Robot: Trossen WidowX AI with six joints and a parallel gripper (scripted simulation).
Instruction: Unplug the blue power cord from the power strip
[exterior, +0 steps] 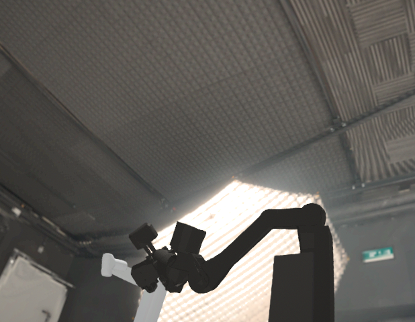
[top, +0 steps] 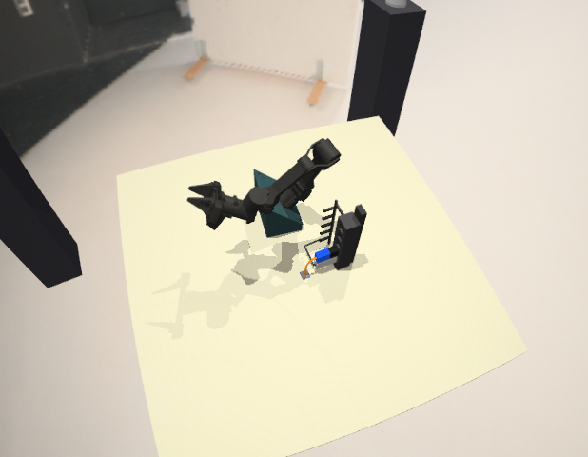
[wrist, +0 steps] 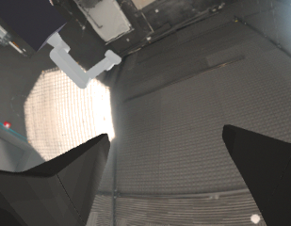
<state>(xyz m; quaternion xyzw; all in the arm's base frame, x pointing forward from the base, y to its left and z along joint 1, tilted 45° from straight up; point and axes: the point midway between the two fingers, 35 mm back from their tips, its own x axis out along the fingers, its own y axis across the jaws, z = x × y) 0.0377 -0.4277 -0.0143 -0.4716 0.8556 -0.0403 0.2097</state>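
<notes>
My gripper tip is now 380 mm to the right of the blue plug, 280 mm above it and 200 mm short of it.
</notes>
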